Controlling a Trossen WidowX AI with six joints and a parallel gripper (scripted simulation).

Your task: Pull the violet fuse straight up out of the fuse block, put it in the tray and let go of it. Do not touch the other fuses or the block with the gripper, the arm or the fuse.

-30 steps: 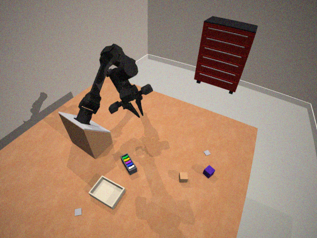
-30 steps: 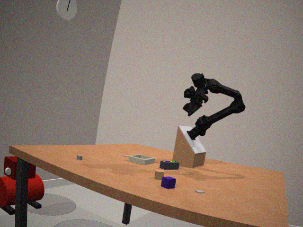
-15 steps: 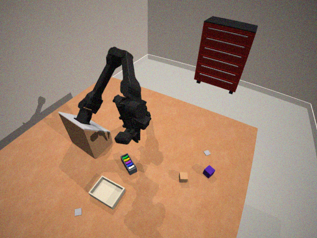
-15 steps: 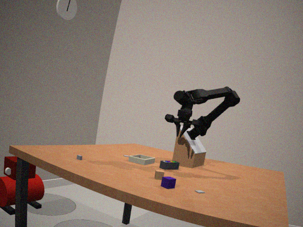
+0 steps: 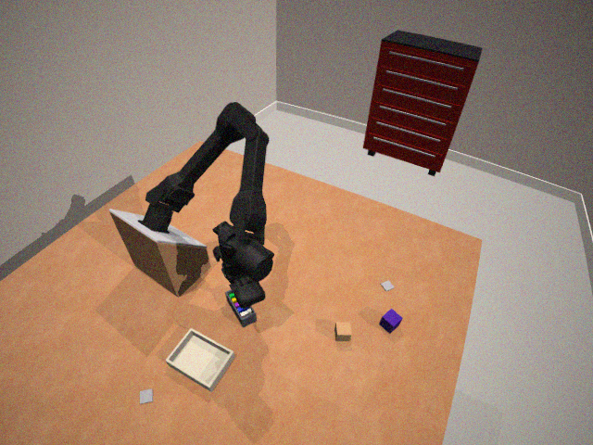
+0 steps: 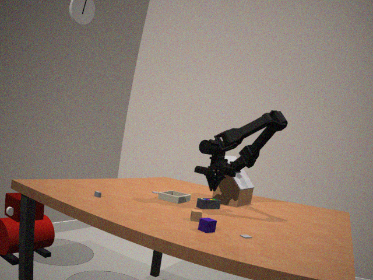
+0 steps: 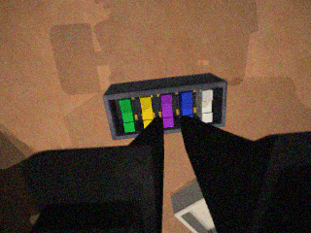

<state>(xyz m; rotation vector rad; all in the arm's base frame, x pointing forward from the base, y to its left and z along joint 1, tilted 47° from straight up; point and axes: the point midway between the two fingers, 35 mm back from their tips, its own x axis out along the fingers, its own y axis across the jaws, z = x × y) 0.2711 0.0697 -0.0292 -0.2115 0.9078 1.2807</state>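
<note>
Right now the violet fuse is 5 cm below my gripper tip and 1 cm to the right of it. From my gripper tip the other things lie so: cream tray (18 cm to the right, 8 cm below, 1 cm ahead); purple cube (36 cm ahead, 18 cm to the left, 6 cm below); tan cube (26 cm ahead, 8 cm to the left, 6 cm below).
</note>
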